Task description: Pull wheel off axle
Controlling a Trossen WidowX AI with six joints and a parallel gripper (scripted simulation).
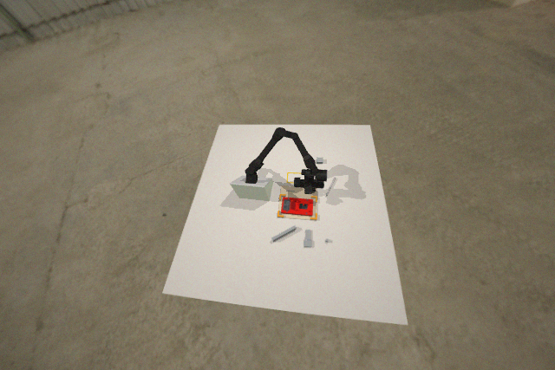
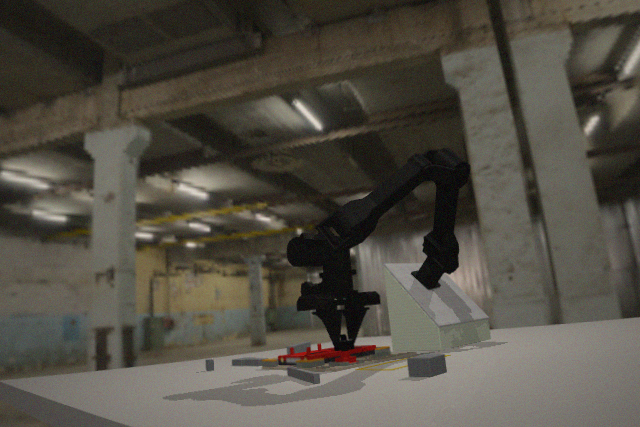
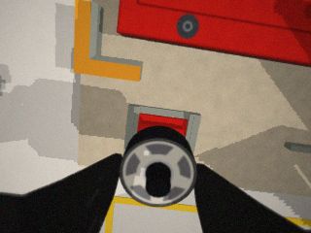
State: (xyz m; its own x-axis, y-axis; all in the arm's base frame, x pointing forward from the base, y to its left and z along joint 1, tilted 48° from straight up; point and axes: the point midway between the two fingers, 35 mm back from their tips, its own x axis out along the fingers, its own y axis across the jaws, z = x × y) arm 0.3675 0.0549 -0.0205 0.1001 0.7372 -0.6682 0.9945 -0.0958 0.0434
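My gripper tip is now 1 cm above the black axle. From my gripper tip the other things lie so: wheel (right at my gripper tip).
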